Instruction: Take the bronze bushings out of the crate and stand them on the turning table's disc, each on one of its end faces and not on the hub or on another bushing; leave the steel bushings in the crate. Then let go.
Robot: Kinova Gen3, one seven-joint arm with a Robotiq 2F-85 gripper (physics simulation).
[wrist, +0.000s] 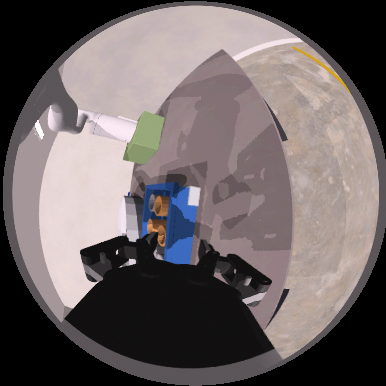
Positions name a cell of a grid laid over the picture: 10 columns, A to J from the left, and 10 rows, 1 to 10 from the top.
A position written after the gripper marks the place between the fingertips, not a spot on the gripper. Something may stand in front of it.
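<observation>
A blue crate (E6) is visible in the scene, together with the gripper (E7).
</observation>
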